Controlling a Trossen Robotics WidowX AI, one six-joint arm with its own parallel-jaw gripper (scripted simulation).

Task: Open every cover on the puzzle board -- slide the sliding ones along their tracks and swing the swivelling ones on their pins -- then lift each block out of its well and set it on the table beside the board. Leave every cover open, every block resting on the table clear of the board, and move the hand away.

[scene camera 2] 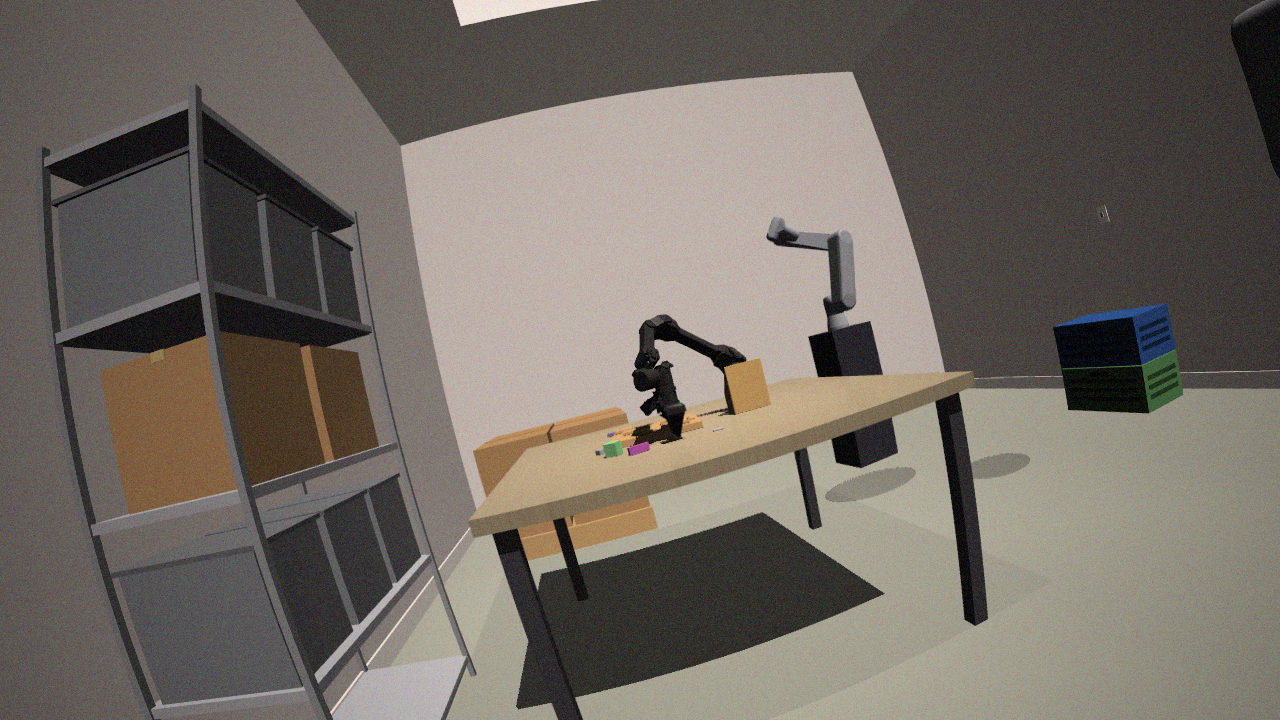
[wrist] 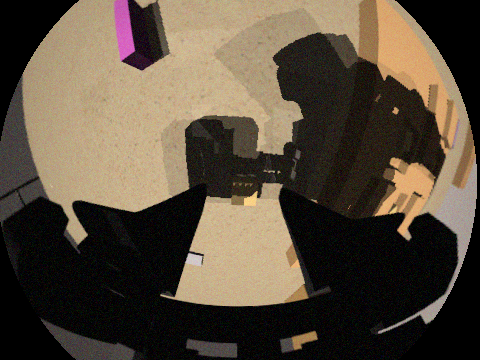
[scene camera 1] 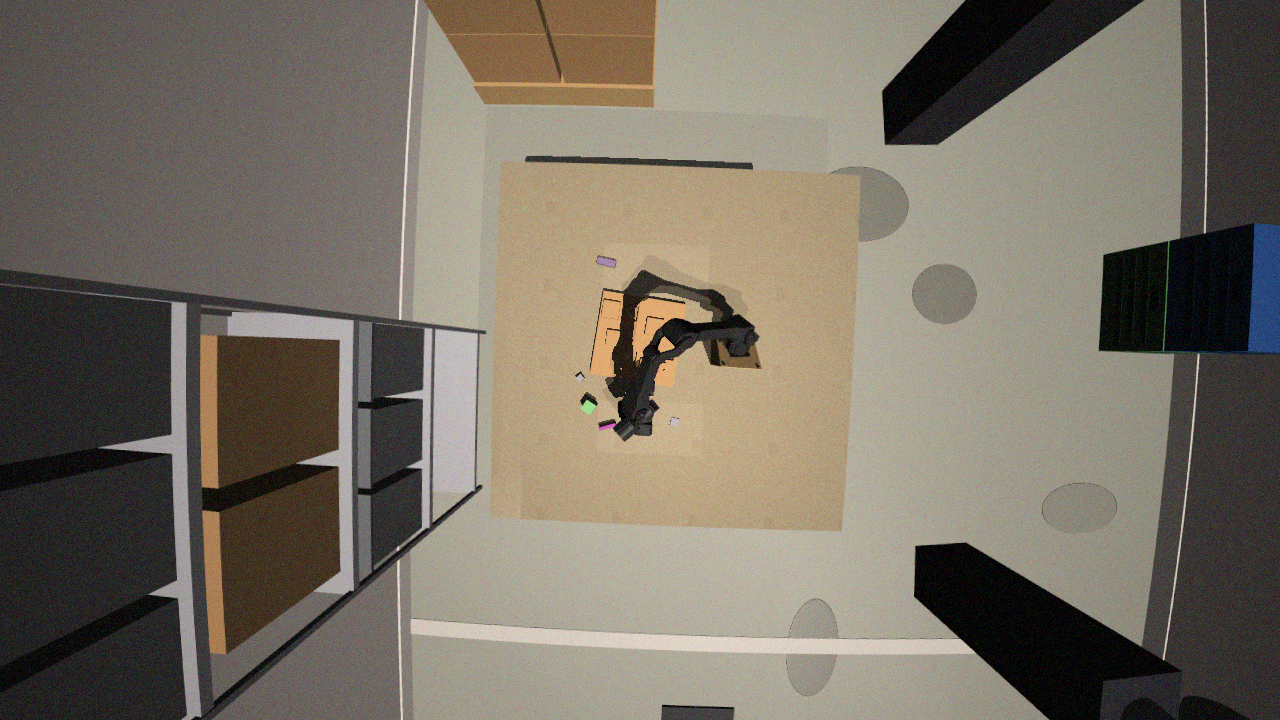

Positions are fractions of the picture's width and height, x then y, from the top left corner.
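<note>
With my gripper (wrist: 0.51,0.53) open, I am holding nothing in it. There is a tan puzzle board too, and I see the board in scene camera 1 (scene camera 1: 0.47,0.50) as well as in the wrist view (wrist: 0.82,0.23).
</note>
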